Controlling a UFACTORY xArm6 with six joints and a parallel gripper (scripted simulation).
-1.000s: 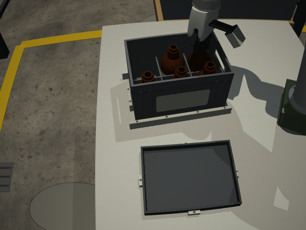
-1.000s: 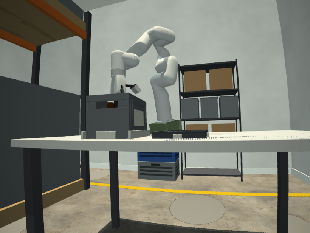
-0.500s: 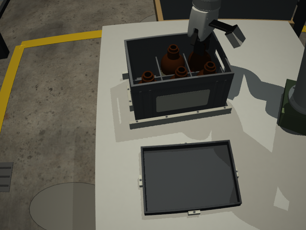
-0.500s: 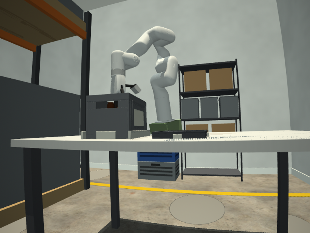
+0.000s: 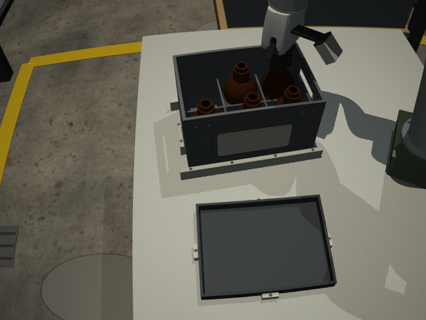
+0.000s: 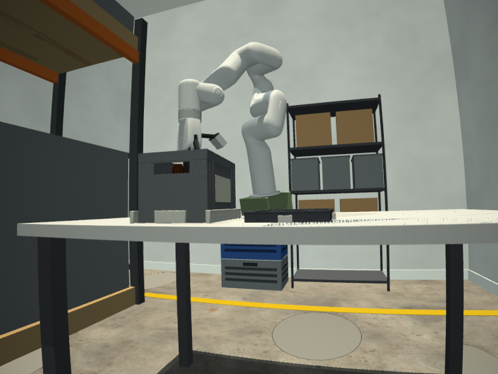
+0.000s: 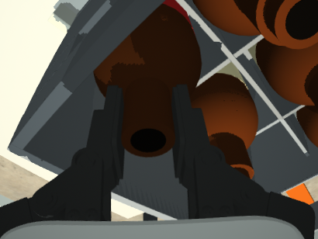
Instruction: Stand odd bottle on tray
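Right now my hand is 70 mm above the glass bottle. From my hand the other things lie so: dark tray: 340 mm to the left, 150 mm below, 80 mm ahead; dark crate: 80 mm below, 80 mm ahead, 50 mm to the left.
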